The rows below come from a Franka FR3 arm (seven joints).
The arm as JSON. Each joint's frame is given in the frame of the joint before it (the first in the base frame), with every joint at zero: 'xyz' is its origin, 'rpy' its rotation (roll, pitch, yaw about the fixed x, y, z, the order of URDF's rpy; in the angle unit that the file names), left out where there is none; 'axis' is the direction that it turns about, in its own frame. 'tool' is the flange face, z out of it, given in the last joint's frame.
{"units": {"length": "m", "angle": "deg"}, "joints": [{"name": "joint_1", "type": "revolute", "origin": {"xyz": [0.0, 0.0, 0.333]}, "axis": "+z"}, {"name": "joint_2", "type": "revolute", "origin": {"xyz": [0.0, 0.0, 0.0]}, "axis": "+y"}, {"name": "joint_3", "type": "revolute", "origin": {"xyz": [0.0, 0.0, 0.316]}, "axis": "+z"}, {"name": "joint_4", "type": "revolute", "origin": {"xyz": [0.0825, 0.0, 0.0]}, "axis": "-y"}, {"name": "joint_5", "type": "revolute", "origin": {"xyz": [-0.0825, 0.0, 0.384]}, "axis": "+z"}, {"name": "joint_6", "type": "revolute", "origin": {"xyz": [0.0, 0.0, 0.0]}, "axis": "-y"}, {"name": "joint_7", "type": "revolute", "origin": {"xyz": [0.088, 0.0, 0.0]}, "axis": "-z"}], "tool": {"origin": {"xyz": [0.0, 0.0, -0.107], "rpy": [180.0, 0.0, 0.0]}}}
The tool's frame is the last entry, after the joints.
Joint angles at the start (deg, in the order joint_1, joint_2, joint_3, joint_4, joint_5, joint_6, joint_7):
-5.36 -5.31 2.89 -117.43 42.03 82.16 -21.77
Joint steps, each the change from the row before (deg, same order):
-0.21 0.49 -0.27 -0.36 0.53 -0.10 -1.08
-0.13 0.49 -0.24 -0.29 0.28 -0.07 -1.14
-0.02 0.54 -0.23 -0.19 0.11 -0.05 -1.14
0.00 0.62 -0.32 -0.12 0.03 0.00 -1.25
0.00 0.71 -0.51 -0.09 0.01 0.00 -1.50
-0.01 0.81 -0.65 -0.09 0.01 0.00 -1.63
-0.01 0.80 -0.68 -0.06 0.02 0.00 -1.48
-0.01 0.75 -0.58 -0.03 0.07 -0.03 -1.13
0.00 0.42 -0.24 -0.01 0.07 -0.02 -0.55
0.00 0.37 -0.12 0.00 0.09 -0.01 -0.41
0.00 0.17 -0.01 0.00 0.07 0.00 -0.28
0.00 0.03 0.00 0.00 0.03 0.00 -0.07
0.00 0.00 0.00 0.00 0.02 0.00 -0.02
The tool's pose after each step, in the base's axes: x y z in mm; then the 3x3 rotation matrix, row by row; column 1 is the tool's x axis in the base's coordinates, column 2 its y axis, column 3 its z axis. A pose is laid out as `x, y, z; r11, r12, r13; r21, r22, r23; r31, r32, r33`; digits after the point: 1 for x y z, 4 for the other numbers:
477.6, 55.9, 472.2; 0.9242, 0.0619, -0.3769; 0.3241, -0.6495, 0.6879; -0.2022, -0.7579, -0.6203
478.2, 53.1, 466.5; 0.9226, 0.0646, -0.3803; 0.3311, -0.6386, 0.6947; -0.1980, -0.7668, -0.6106
479.0, 51.1, 460.8; 0.9202, 0.0699, -0.3851; 0.3401, -0.6296, 0.6985; -0.1937, -0.7738, -0.6031
480.2, 48.4, 454.9; 0.9182, 0.0763, -0.3888; 0.3488, -0.6209, 0.7020; -0.1878, -0.7801, -0.5968
481.8, 43.9, 448.5; 0.9167, 0.0840, -0.3906; 0.3571, -0.6109, 0.7066; -0.1793, -0.7872, -0.5900
483.5, 38.2, 441.1; 0.9157, 0.0907, -0.3916; 0.3641, -0.6000, 0.7124; -0.1703, -0.7949, -0.5824
485.2, 32.3, 434.1; 0.9153, 0.0952, -0.3914; 0.3686, -0.5900, 0.7183; -0.1626, -0.8018, -0.5751
486.6, 27.3, 427.7; 0.9151, 0.0960, -0.3917; 0.3709, -0.5815, 0.7240; -0.1583, -0.8078, -0.5677
487.4, 25.3, 424.2; 0.9147, 0.0960, -0.3927; 0.3726, -0.5768, 0.7269; -0.1567, -0.8112, -0.5634
488.1, 24.3, 421.2; 0.9140, 0.0957, -0.3943; 0.3745, -0.5727, 0.7292; -0.1560, -0.8141, -0.5593
488.4, 24.3, 419.8; 0.9134, 0.0975, -0.3953; 0.3768, -0.5699, 0.7302; -0.1541, -0.8159, -0.5572
488.5, 24.4, 419.6; 0.9133, 0.0981, -0.3953; 0.3774, -0.5690, 0.7306; -0.1533, -0.8165, -0.5567
488.5, 24.4, 419.6; 0.9133, 0.0983, -0.3952; 0.3775, -0.5687, 0.7309; -0.1529, -0.8167, -0.5565

